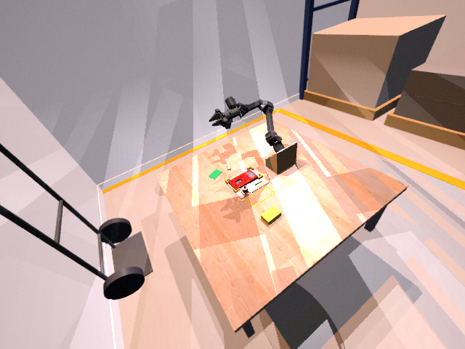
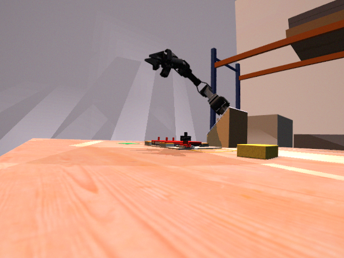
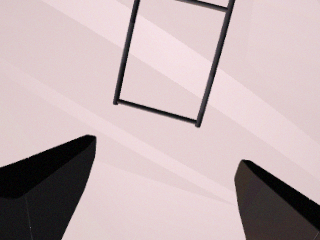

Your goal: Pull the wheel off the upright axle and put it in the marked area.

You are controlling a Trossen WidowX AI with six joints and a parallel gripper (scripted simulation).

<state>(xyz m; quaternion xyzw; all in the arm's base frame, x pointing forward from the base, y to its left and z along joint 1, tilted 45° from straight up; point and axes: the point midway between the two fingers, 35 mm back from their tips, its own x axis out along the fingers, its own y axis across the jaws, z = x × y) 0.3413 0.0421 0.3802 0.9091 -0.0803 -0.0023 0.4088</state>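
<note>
Now: the wheel 20 mm behind my gripper tip, 290 mm to the left of it and 410 mm below it. Also, from my gripper tip: green card (60 mm ahead, 40 mm to the right, 450 mm below); upright axle (30 mm behind, 290 mm to the left, 410 mm below); yellow block (40 mm behind, 560 mm to the left, 430 mm below).
</note>
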